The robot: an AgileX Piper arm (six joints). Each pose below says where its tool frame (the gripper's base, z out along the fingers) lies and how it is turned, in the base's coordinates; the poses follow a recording.
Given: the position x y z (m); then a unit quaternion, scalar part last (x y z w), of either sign.
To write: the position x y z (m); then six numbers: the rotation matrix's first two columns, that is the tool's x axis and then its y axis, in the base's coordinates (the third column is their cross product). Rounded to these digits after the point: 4 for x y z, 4 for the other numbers.
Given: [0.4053, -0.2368, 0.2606, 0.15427, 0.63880, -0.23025, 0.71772]
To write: [0.4053, -0.2368, 0.2606, 0.0778, -0.1334, -0.9880, 0.5276, 0.8464, -0.0727]
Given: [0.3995, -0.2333, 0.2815, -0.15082, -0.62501, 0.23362, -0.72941]
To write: [0.3995, -0.2333, 0.2815, 0.1096, -0.1523, -0.9822, 0.5293, 0.8454, -0.0720]
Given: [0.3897, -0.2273, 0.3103, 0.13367, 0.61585, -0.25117, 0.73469]
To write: [0.3897, -0.2273, 0.3103, 0.1153, -0.2044, -0.9721, 0.5337, 0.8381, -0.1130]
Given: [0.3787, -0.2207, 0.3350, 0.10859, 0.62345, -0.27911, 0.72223]
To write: [0.3787, -0.2207, 0.3350, 0.0668, -0.2678, -0.9612, 0.5386, 0.8206, -0.1912]
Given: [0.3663, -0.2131, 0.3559, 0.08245, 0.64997, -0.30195, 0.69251]
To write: [0.3663, -0.2131, 0.3559, -0.0273, -0.3110, -0.9500, 0.5254, 0.8041, -0.2783]
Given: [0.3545, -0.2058, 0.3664, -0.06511, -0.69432, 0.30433, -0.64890]
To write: [0.3545, -0.2058, 0.3664, -0.1494, -0.3045, -0.9407, 0.4854, 0.8063, -0.3381]
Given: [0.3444, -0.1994, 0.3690, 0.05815, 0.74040, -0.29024, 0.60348]
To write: [0.3444, -0.1994, 0.3690, -0.2649, -0.2642, -0.9274, 0.4364, 0.8248, -0.3596]
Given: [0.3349, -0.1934, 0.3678, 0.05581, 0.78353, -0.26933, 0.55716]
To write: [0.3349, -0.1934, 0.3678, -0.3729, -0.2127, -0.9032, 0.3876, 0.8487, -0.3599]
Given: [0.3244, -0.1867, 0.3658, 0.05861, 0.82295, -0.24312, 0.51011]
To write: [0.3244, -0.1867, 0.3658, -0.4727, -0.1516, -0.8681, 0.3445, 0.8749, -0.3404]
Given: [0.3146, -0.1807, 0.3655, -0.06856, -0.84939, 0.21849, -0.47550]
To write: [0.3146, -0.1807, 0.3655, -0.5384, -0.0913, -0.8377, 0.3243, 0.8951, -0.3060]
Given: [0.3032, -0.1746, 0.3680, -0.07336, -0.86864, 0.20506, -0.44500]
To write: [0.3032, -0.1746, 0.3680, -0.5932, -0.0551, -0.8032, 0.3100, 0.9051, -0.2910]
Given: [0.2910, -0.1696, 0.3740, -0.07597, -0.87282, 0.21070, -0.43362]
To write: [0.2910, -0.1696, 0.3740, -0.6124, -0.0501, -0.7890, 0.3153, 0.8997, -0.3019]
